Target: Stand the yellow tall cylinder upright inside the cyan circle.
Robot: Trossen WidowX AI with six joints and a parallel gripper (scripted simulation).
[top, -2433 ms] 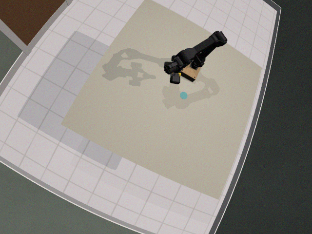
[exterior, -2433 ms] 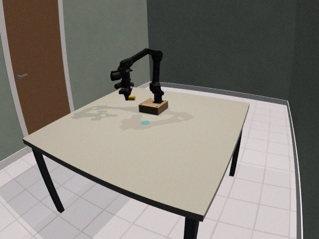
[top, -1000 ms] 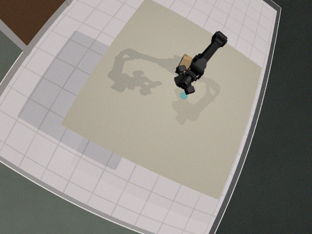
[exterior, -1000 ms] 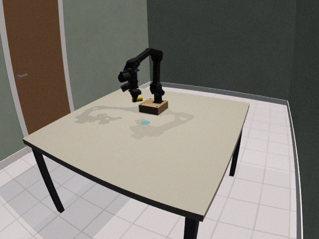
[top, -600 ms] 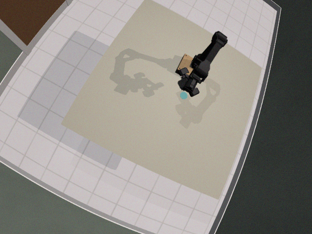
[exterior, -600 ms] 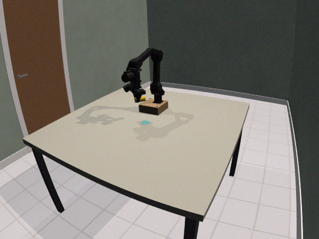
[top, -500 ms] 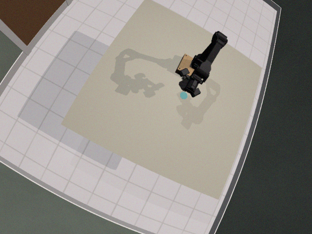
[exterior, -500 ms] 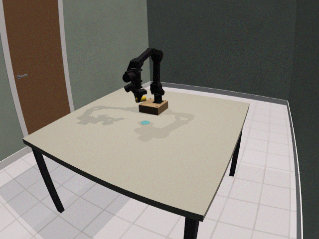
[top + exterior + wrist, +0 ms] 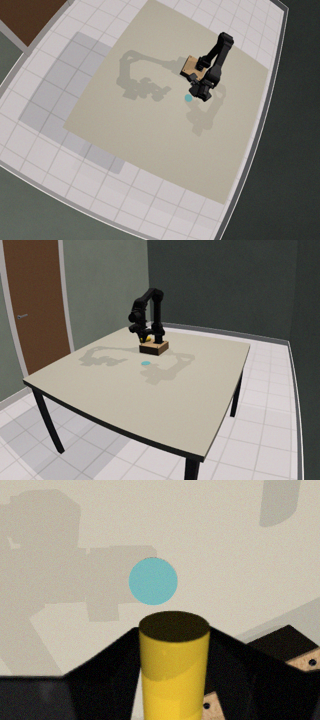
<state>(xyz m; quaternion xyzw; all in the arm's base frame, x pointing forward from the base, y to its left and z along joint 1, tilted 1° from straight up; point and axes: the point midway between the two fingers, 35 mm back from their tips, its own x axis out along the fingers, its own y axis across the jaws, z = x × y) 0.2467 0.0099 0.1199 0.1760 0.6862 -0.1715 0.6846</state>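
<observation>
Right now the cyan circle is 10 mm to the left of my hand and 180 mm below it. The rest, counted from my hand: yellow tall cylinder: 20 mm behind, 10 mm to the left, 20 mm below.
</observation>
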